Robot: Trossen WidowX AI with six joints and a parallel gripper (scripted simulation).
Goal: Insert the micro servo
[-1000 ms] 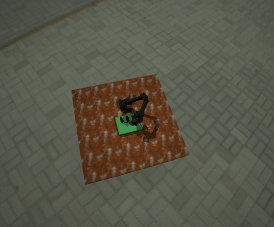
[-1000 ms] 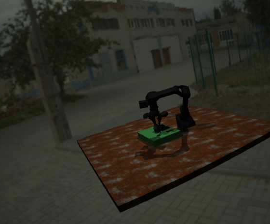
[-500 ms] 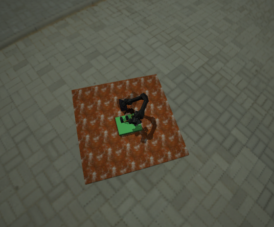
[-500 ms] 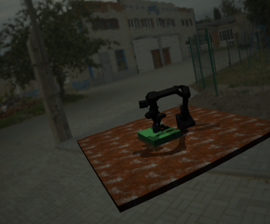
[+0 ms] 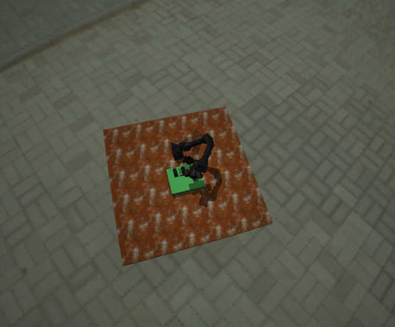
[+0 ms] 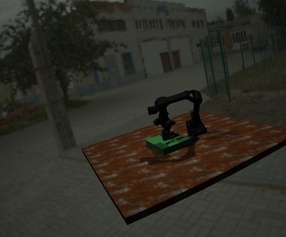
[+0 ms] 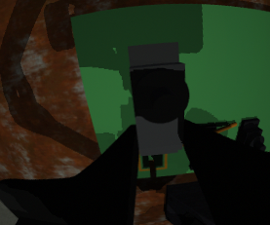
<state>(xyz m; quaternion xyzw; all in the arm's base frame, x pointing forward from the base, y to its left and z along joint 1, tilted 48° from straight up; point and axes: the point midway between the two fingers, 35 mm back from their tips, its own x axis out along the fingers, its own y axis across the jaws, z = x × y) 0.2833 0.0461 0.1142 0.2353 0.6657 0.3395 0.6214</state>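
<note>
Now: the green deck 30 mm ahead of my gripper tip, 70 mm to the right of it and 100 mm below it.
</note>
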